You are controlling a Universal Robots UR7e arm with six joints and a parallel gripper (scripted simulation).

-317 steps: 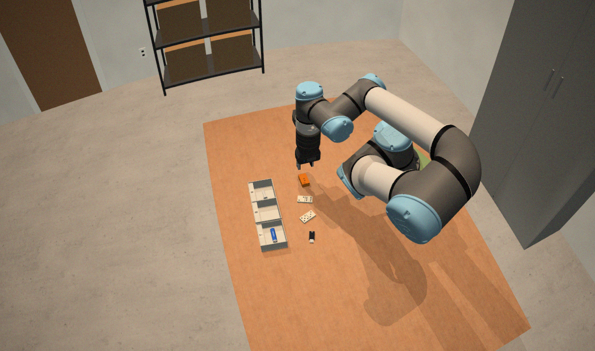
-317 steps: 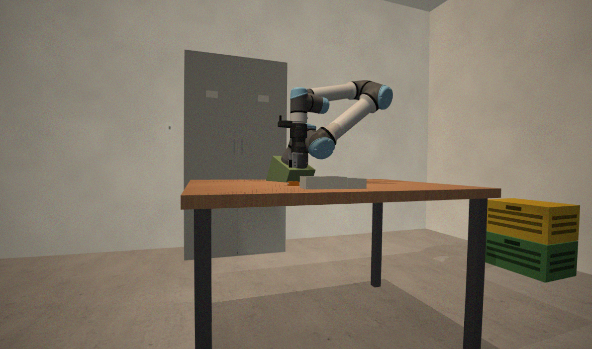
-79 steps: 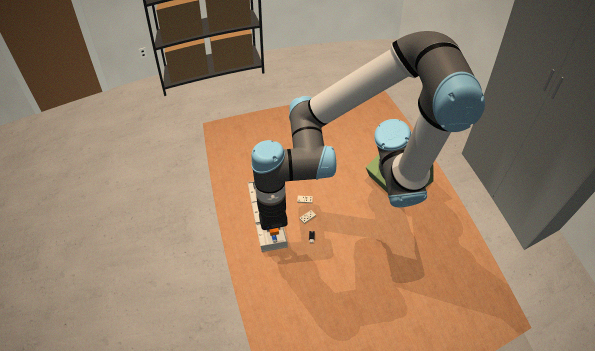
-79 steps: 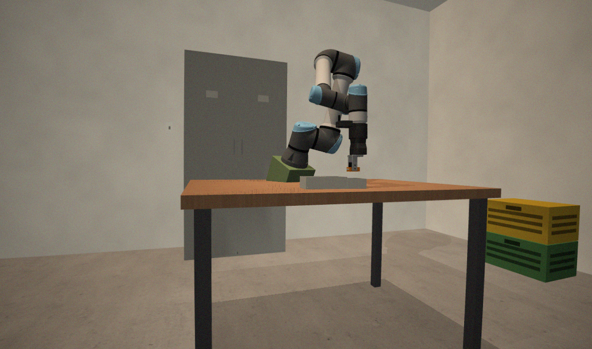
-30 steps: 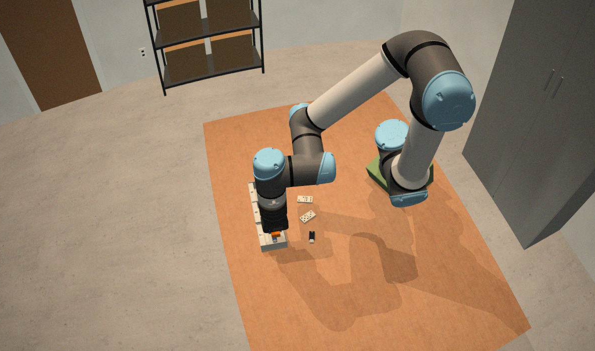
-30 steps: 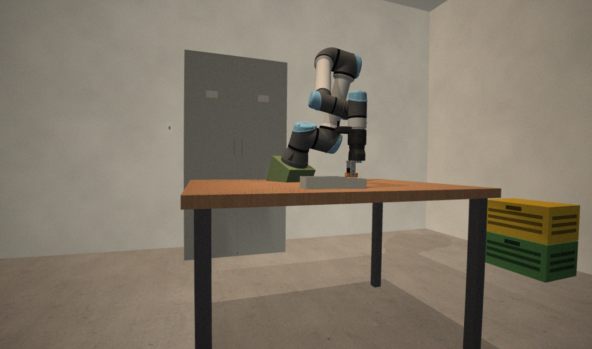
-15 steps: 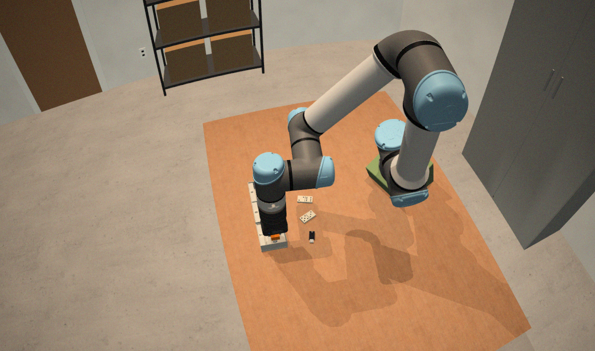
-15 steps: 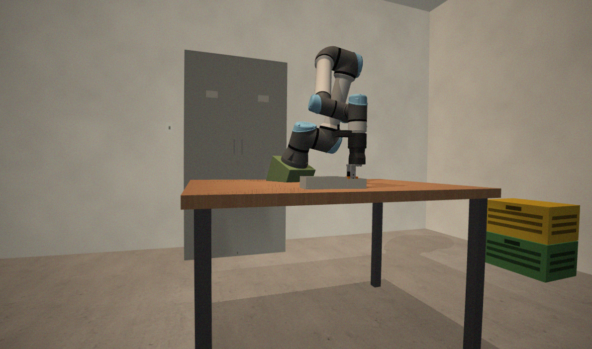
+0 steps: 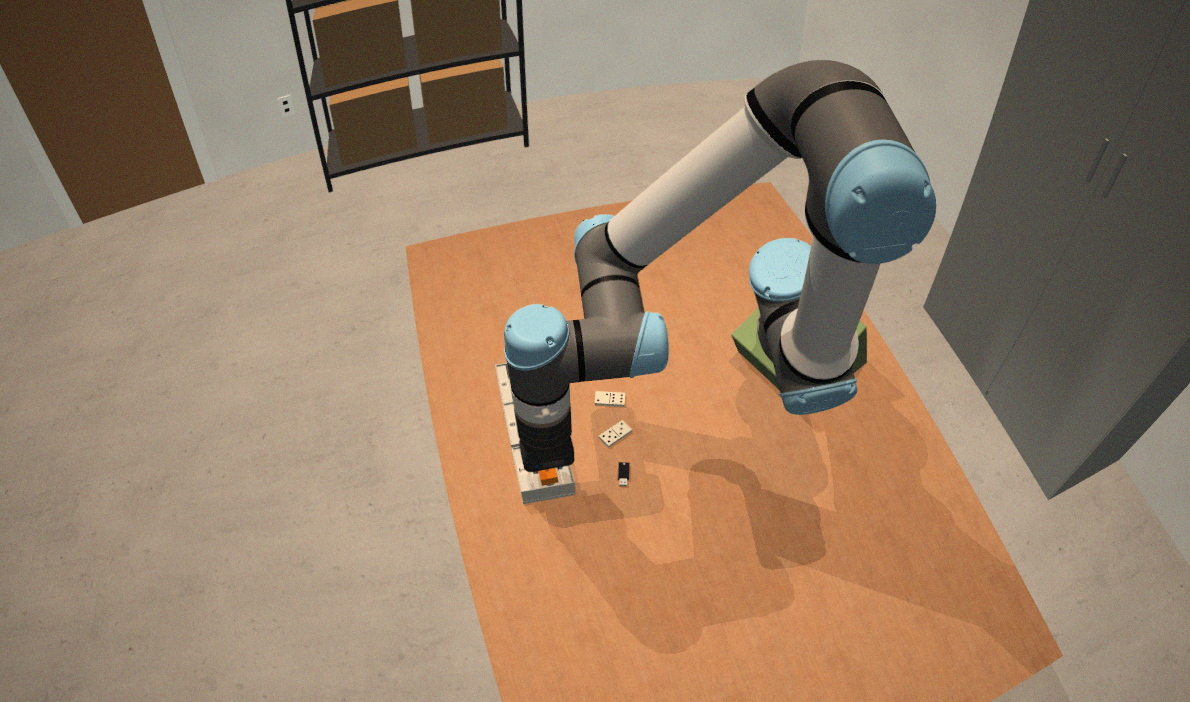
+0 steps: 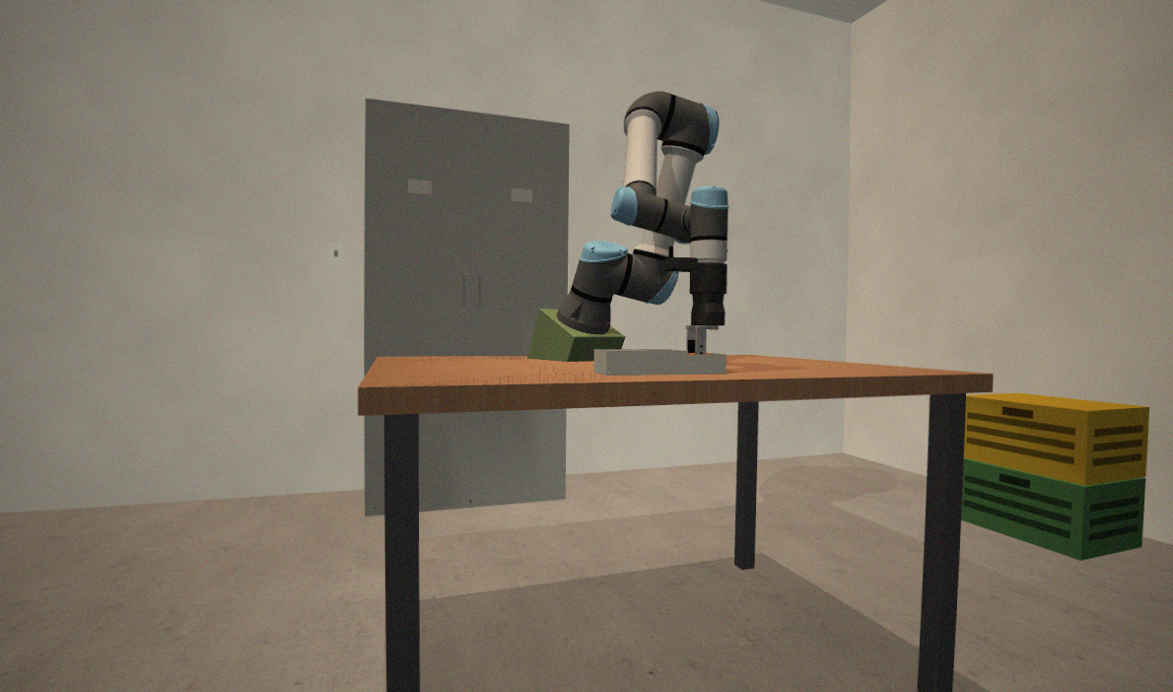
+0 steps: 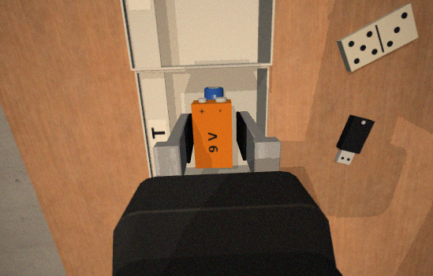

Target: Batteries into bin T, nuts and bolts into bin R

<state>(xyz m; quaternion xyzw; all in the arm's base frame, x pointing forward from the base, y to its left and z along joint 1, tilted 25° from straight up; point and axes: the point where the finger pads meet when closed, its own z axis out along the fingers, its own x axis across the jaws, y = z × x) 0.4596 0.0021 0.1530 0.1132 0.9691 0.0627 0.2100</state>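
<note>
Right now the orange 9 V battery is 20 mm below my hand and 10 mm to the right of it. From my hand the other things lie so: blue cylindrical battery 40 mm below; black USB stick 110 mm behind, 50 mm to the left, 50 mm below; grey bin row 80 mm to the right, 30 mm below, 10 mm behind.
</note>
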